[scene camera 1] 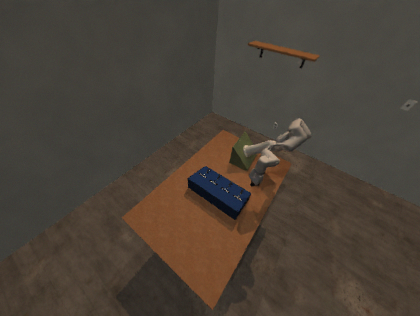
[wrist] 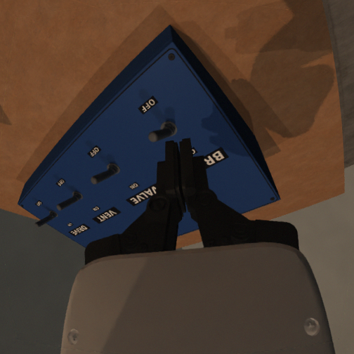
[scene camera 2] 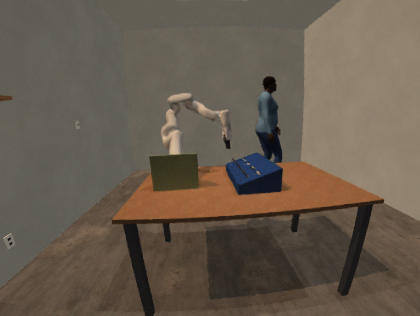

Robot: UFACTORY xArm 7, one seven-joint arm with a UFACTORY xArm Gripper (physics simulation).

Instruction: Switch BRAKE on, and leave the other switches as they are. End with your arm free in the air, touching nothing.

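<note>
There's a blue switch box in the pictures, and the gripper shows there too.
</note>
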